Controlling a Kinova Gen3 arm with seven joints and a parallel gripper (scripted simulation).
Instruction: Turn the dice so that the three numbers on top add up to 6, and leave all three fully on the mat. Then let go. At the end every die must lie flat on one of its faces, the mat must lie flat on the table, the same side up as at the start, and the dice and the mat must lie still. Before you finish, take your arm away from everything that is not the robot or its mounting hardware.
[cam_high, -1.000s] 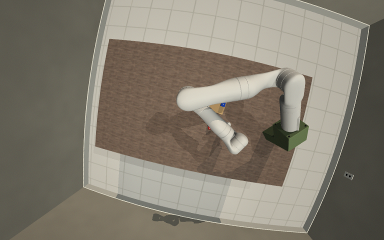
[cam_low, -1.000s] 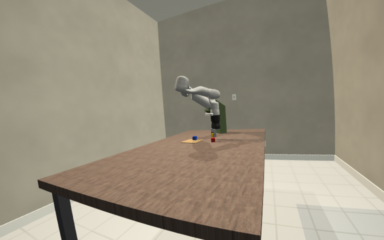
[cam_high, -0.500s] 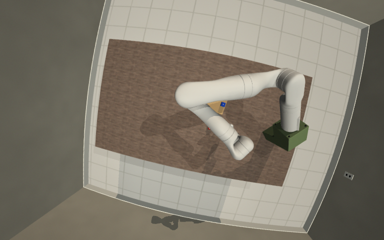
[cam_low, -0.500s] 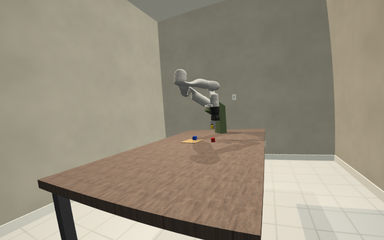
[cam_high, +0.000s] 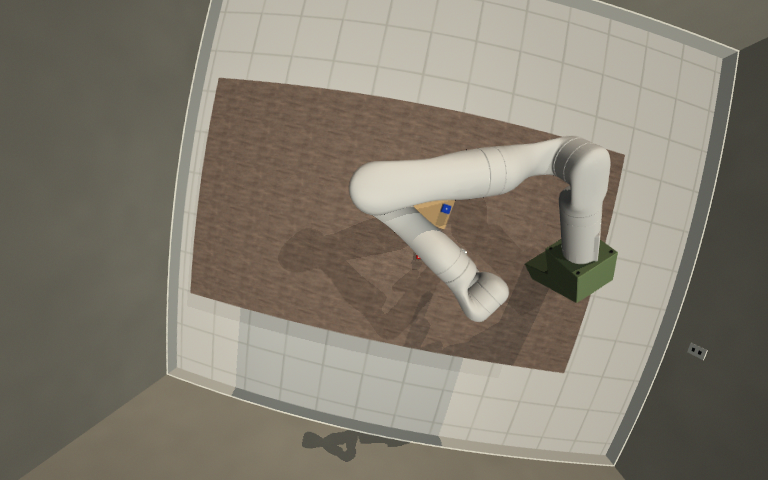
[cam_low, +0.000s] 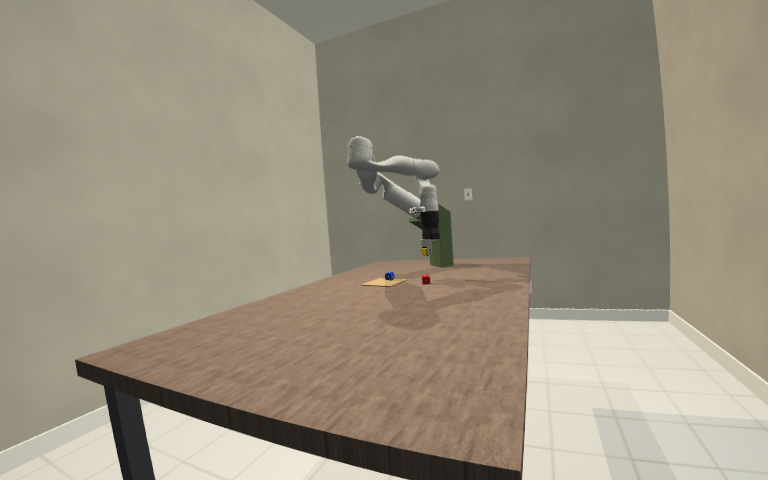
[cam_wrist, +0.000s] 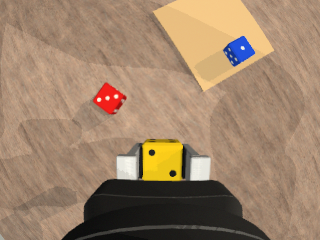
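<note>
Now: the tan mat 18 cm to the right of my hand, 12 cm below it and 4 cm ahead of it. Round my hand: yellow die (right at my hand); blue die (17 cm to the right, 10 cm below); red die (10 cm below, 9 cm ahead).
</note>
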